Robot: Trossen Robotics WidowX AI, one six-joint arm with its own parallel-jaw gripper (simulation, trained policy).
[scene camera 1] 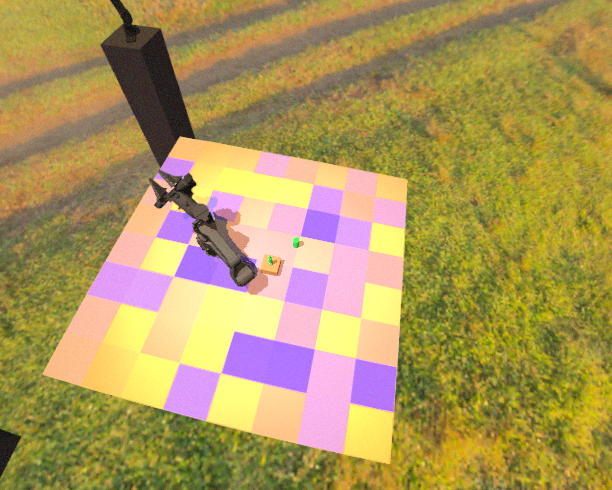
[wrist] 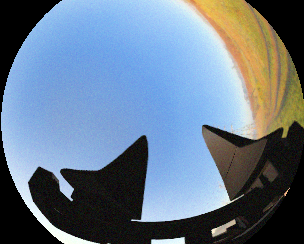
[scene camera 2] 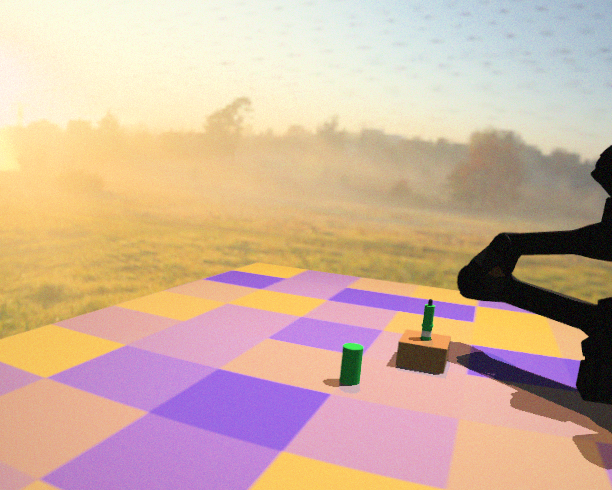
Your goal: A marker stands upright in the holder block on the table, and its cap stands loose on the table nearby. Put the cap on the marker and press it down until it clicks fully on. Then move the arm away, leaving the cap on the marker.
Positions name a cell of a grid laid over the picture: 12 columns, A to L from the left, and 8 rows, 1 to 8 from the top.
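Scene camera 2: my gripper out of frame. Gripper visible in scene camera 1 (D3) and the wrist view (G5).
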